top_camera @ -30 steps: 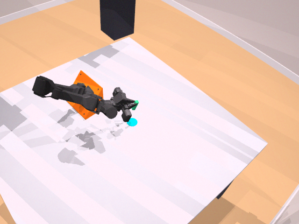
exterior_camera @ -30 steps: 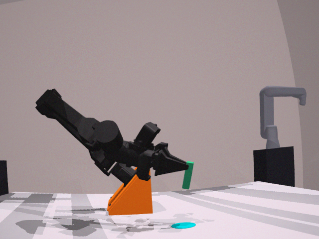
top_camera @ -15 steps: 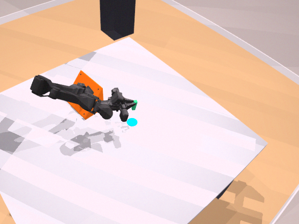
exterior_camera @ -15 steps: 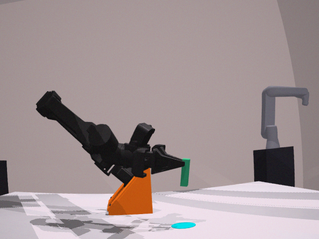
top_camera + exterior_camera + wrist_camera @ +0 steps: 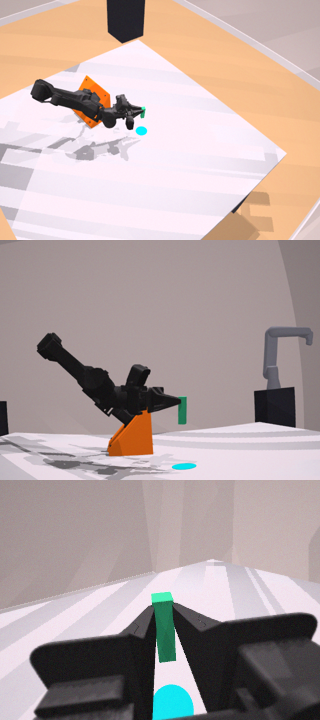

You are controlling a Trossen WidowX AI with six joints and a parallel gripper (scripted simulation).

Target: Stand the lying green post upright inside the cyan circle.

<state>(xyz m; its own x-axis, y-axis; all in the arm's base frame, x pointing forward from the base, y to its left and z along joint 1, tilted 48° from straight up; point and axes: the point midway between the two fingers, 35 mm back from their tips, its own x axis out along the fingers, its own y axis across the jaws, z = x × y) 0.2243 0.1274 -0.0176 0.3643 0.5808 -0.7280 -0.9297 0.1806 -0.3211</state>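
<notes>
Now: gripper tip 16 cm above the cyan circle. The rest, counted from my gripper tip: green post 2 cm below.
</notes>
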